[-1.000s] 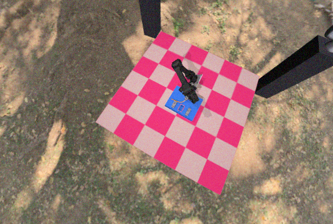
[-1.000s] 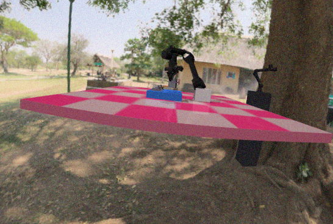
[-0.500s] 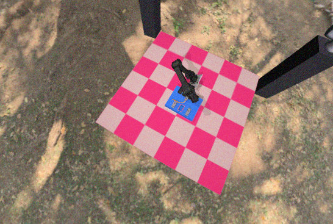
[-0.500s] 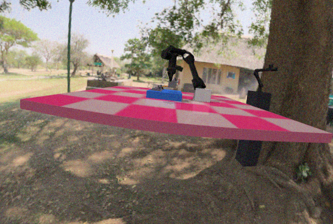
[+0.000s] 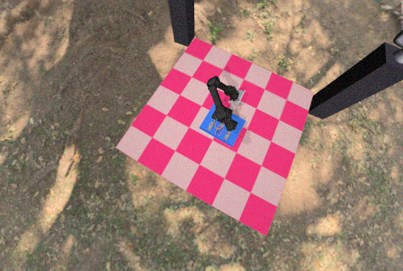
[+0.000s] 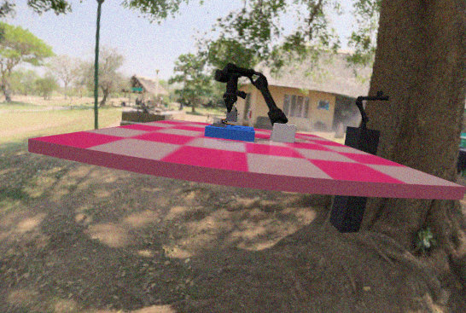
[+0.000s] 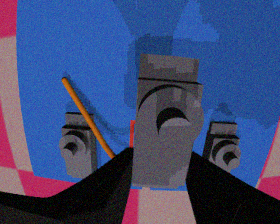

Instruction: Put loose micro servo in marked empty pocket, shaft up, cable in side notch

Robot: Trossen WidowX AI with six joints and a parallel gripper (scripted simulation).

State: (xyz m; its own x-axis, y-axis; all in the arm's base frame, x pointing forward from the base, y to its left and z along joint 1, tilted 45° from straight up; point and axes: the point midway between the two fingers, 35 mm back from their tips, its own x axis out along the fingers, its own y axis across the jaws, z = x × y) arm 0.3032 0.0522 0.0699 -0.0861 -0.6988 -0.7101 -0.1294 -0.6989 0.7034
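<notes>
My gripper tip is now 100 mm above the blue robot deck, 70 mm past it and 10 mm to the right of it.
</notes>
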